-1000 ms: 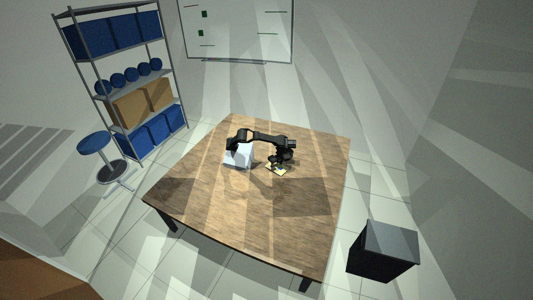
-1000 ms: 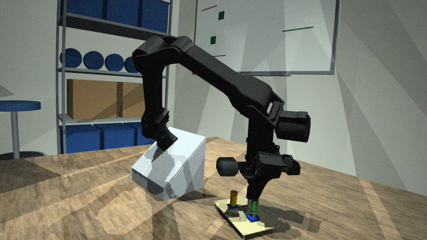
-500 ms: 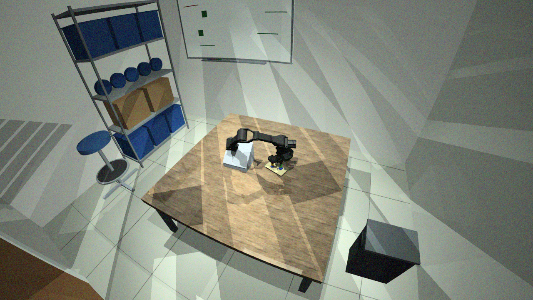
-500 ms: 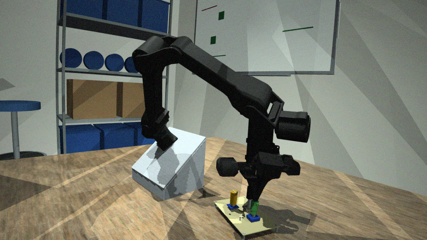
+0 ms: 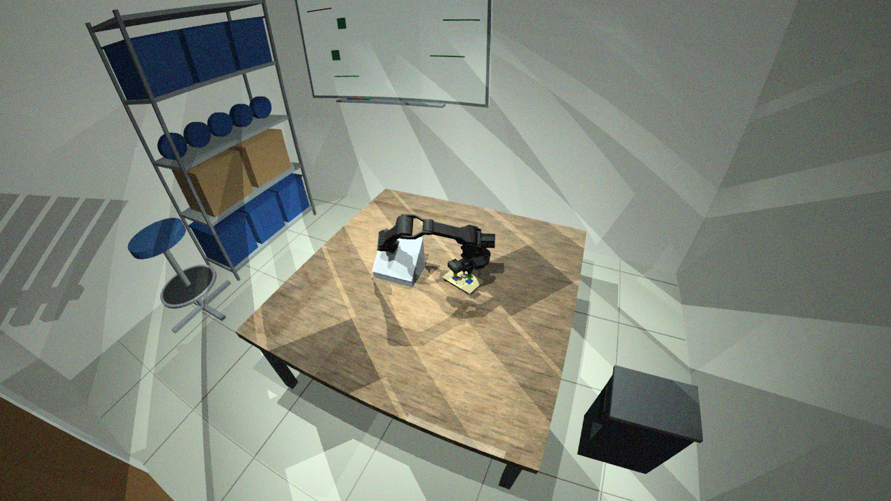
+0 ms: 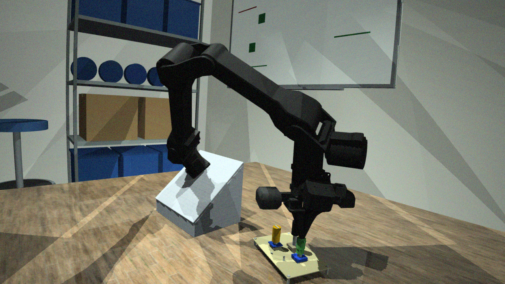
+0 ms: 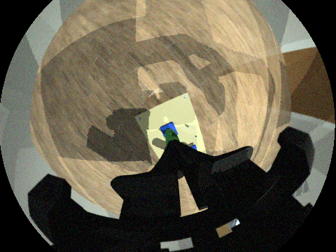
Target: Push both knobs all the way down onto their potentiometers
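Now: the green knob 1 cm below my gripper tip. Round my gripper tip: yellow knob: 6 cm behind, 1 cm to the right, 1 cm below.
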